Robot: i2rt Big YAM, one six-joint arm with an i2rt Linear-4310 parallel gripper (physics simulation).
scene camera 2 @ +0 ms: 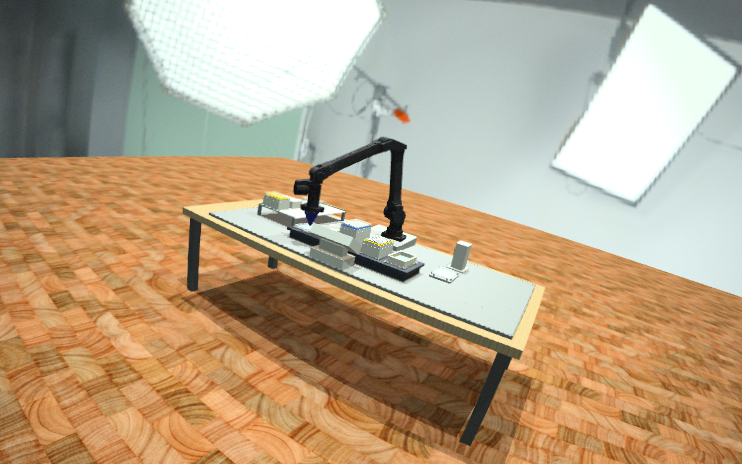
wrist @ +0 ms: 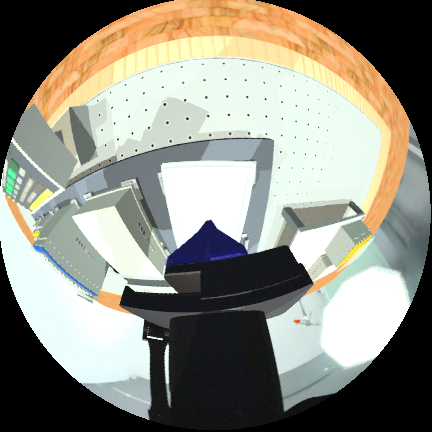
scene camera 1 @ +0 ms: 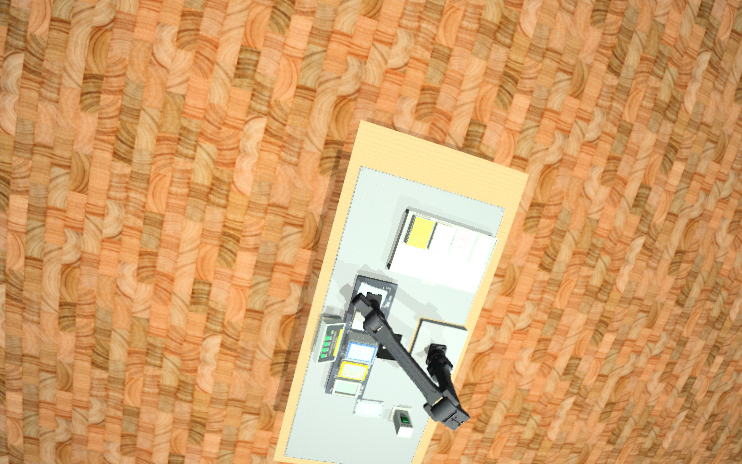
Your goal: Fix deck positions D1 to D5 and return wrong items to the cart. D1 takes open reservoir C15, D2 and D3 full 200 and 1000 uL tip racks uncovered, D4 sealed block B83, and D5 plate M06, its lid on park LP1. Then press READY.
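Where they show: gripper, fingertip midpoint: [scene camera 2: 310,225] [wrist: 209,223] [scene camera 1: 371,296]; arm's base, origin of the base link: [scene camera 2: 393,236] [scene camera 1: 436,354].
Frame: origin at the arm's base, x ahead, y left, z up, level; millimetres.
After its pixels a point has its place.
Observation:
My gripper [scene camera 2: 310,223] {z 36, x 393, y -285 mm} [wrist: 209,223] {z 36, x 393, y -285 mm} is shut and empty, pointing down above a flat white piece [wrist: 212,192] {z 37, x 431, y -296 mm} in the end slot of the dark deck [scene camera 1: 391,286] {z 18, x 309, y -338 mm} [scene camera 2: 393,272] {z -5, x 508, y 207 mm} [wrist: 210,149] {z 18, x 467, y -302 mm}. The arm partly covers this slot in the first scene view. Beside it stands a pale block-like box [scene camera 1: 358,320] {z 61, x 437, y -171 mm} [wrist: 102,222] {z 60, x 441, y -181 mm}. Then come a blue-edged tip rack [scene camera 1: 361,351] {z 122, x 407, y -53 mm} [scene camera 2: 355,227] {z 117, x 473, y -14 mm}, a yellow-edged tip rack [scene camera 1: 352,370] {z 83, x 423, y 76 mm} [scene camera 2: 377,247] {z 67, x 482, y 106 mm} and a shallow open container [scene camera 1: 346,389] {z 31, x 425, y 223 mm} [scene camera 2: 402,259] {z 29, x 414, y 203 mm}. Labels are unreadable. A clear lid-like piece [scene camera 1: 368,408] {z -11, x 283, y 362 mm} [scene camera 2: 443,274] {z -11, x 314, y 373 mm} lies off the deck.
The white cart shelf [scene camera 1: 432,266] {z 31, x 142, y -465 mm} bears a yellow-topped rack [scene camera 1: 420,232] {z 102, x 256, y -623 mm} [scene camera 2: 275,200] {z 79, x 299, y -588 mm} [wrist: 355,247] {z 95, x 298, y -559 mm} and several pale items. A panel with green marks [scene camera 1: 328,343] {z 93, x 556, y -57 mm} [wrist: 22,180] stands beside the deck. A small upright box with a green mark [scene camera 1: 403,421] {z 66, x 108, y 362 mm} [scene camera 2: 460,255] {z 47, x 134, y 398 mm} stands near the lid-like piece.

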